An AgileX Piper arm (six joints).
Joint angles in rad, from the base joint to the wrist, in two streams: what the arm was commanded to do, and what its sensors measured. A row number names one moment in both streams.
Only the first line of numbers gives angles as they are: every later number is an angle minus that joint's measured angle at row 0.
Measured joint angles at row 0:
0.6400 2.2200 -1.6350 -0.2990 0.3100 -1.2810
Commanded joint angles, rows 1 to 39:
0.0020 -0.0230 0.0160 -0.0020 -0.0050 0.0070
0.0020 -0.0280 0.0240 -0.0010 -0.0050 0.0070
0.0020 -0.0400 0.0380 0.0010 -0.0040 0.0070
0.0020 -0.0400 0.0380 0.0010 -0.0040 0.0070
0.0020 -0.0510 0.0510 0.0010 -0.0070 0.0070
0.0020 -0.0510 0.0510 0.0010 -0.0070 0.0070
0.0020 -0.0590 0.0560 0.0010 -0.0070 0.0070
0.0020 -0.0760 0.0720 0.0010 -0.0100 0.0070
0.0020 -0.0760 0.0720 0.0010 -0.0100 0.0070
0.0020 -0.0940 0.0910 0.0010 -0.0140 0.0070
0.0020 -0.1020 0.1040 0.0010 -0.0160 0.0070
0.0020 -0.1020 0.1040 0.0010 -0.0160 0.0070
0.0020 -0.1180 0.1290 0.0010 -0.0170 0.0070
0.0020 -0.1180 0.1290 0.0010 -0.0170 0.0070
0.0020 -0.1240 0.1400 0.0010 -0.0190 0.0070
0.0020 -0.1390 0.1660 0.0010 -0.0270 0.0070
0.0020 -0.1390 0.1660 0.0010 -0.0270 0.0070
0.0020 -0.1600 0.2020 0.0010 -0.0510 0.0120
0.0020 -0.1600 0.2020 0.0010 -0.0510 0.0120
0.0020 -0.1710 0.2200 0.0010 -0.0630 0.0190
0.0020 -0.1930 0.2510 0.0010 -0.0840 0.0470
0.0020 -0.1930 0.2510 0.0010 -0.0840 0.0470
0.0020 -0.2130 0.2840 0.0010 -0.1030 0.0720
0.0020 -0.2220 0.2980 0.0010 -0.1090 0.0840
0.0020 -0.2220 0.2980 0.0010 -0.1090 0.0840
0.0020 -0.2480 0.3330 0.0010 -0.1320 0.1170
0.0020 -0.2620 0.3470 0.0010 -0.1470 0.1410
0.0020 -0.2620 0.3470 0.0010 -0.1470 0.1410
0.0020 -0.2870 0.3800 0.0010 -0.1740 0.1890
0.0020 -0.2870 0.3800 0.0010 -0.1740 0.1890
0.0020 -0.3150 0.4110 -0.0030 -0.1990 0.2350
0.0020 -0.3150 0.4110 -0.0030 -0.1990 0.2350
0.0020 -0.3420 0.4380 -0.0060 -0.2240 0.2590
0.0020 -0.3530 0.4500 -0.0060 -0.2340 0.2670
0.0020 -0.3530 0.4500 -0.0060 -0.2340 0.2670
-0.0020 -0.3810 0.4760 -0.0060 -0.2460 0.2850
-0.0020 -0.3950 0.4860 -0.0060 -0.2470 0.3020
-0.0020 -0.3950 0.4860 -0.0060 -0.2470 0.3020
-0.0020 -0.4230 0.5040 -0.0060 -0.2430 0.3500
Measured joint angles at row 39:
0.0000 -0.3800 0.4790 0.0010 -0.2290 0.2810
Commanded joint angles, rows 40 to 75:
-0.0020 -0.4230 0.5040 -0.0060 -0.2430 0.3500
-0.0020 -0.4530 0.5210 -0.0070 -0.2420 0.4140
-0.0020 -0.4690 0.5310 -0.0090 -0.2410 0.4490
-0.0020 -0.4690 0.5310 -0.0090 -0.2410 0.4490
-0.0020 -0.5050 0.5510 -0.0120 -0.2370 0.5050
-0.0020 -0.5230 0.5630 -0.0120 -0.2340 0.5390
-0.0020 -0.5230 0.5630 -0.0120 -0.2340 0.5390
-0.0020 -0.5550 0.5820 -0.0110 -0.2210 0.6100
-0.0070 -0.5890 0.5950 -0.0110 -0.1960 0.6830
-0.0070 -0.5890 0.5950 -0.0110 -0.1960 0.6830
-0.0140 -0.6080 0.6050 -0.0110 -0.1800 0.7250
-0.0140 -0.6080 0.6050 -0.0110 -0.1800 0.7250
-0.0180 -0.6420 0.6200 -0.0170 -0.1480 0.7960
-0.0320 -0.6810 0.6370 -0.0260 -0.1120 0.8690
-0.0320 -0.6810 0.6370 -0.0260 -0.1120 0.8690
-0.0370 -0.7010 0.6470 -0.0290 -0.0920 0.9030
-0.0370 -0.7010 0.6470 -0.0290 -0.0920 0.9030
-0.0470 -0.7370 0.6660 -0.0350 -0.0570 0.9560
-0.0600 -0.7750 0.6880 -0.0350 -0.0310 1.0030
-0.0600 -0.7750 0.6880 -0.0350 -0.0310 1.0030
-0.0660 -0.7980 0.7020 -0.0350 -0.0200 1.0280
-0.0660 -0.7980 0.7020 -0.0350 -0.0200 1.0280
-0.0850 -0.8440 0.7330 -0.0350 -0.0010 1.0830
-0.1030 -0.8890 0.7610 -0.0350 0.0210 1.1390
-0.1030 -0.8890 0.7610 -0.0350 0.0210 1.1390
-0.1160 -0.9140 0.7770 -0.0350 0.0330 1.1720
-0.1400 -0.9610 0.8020 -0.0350 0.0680 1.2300
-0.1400 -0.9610 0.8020 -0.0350 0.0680 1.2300
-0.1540 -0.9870 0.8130 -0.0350 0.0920 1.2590
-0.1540 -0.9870 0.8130 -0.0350 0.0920 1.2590
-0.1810 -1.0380 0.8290 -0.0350 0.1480 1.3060
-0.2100 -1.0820 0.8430 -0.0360 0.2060 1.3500
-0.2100 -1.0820 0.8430 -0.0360 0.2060 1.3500
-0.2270 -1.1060 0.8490 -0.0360 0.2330 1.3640
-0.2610 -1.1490 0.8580 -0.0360 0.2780 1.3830
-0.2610 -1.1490 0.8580 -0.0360 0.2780 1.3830
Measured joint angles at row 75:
-0.2190 -1.0910 0.8440 -0.0290 0.2030 1.3380
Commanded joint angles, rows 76 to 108:
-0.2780 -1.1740 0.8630 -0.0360 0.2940 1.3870
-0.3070 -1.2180 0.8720 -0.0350 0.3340 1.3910
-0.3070 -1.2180 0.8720 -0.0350 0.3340 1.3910
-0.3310 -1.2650 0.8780 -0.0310 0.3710 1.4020
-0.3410 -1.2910 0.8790 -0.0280 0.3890 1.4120
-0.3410 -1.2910 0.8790 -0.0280 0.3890 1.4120
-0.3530 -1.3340 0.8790 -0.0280 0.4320 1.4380
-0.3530 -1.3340 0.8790 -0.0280 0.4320 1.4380
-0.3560 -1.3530 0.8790 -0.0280 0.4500 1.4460
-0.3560 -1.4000 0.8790 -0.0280 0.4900 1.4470
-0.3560 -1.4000 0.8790 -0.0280 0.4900 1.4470
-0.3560 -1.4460 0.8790 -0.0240 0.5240 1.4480
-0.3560 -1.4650 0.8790 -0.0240 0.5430 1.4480
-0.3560 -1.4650 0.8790 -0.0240 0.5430 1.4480
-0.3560 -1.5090 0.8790 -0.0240 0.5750 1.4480
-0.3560 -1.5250 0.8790 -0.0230 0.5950 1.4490
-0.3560 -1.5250 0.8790 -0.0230 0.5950 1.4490
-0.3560 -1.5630 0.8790 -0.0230 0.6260 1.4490
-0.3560 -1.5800 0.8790 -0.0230 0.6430 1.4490
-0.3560 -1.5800 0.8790 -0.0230 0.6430 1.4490
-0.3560 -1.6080 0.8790 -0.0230 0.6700 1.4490
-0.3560 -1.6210 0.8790 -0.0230 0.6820 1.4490
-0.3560 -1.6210 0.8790 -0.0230 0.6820 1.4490
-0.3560 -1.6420 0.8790 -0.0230 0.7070 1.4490
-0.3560 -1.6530 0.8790 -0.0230 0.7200 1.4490
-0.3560 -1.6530 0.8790 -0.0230 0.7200 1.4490
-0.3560 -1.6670 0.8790 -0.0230 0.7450 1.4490
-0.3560 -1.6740 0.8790 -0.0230 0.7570 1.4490
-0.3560 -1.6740 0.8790 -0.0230 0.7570 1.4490
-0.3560 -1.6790 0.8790 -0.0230 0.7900 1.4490
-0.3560 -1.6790 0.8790 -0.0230 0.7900 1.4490
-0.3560 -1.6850 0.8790 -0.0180 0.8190 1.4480
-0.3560 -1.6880 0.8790 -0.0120 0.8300 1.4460
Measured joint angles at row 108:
-0.3510 -1.6750 0.8780 -0.0240 0.7910 1.4410
